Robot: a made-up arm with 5 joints.
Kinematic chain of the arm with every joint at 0, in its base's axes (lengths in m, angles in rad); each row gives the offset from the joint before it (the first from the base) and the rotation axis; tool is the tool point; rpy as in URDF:
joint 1: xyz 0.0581 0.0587 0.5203 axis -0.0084 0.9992 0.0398
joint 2: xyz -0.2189 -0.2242 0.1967 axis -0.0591 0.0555 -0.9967
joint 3: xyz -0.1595 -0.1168 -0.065 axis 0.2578 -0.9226 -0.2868
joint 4: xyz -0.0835 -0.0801 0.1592 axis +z
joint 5: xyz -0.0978 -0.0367 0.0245 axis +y
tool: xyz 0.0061 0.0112 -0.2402 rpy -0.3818 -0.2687 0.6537
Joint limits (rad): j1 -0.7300..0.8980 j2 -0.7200..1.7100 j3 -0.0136..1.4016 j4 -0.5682..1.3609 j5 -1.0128..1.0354
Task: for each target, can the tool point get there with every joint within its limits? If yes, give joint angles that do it. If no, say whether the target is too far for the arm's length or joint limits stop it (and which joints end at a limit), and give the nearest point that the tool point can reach.
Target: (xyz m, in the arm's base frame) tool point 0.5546 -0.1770 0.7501
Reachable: no: joint limits stop it (at a limit: joint 1, joint 2, joint 3, joint 5) | nearest point 0.1030 -0.4068 0.7711 | short by 0.507 m
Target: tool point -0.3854 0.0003 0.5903
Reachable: yes | joints -0.0274 1.5123 1.2458 -0.0009 -0.6476
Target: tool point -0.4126 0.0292 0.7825
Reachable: yes | joints 0.4693 1.3578 0.5407 0.7859 0.0156
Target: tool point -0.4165 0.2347 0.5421
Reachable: yes | joints 0.0159 1.4171 0.3880 -0.0561 0.5226
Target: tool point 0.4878 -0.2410 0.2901
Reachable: no: joint limits stop it (at a limit: joint 1, joint 2, joint 3) | nearest point 0.0150 -0.4480 0.2500 | short by 0.518 m
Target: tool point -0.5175 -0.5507 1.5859
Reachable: no: too far | nearest point -0.3290 -0.3935 1.2359 | short by 0.428 m
